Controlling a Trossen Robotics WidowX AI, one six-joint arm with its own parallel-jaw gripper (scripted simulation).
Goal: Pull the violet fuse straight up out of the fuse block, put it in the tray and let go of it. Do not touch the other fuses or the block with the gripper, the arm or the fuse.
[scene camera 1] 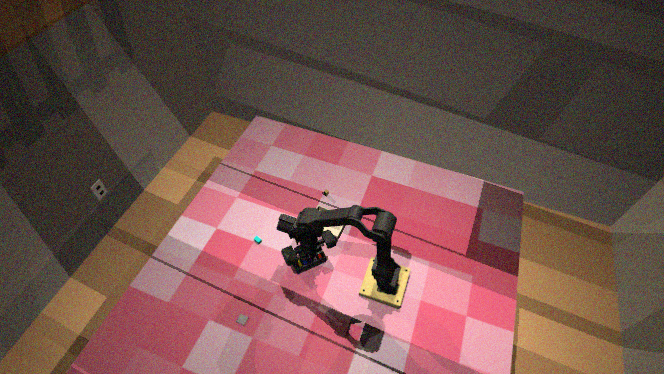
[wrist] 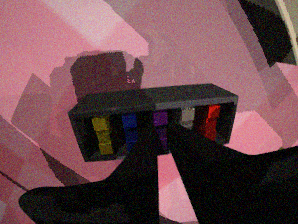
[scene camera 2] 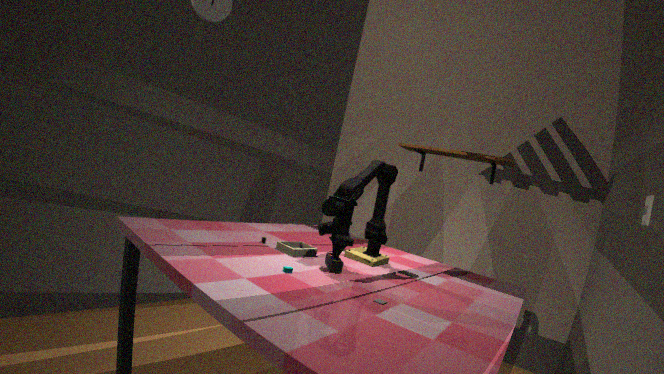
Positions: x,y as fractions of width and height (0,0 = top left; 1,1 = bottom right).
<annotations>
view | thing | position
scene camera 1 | my gripper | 0.47,0.69
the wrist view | my gripper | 0.54,0.57
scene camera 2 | my gripper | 0.50,0.69
</annotations>
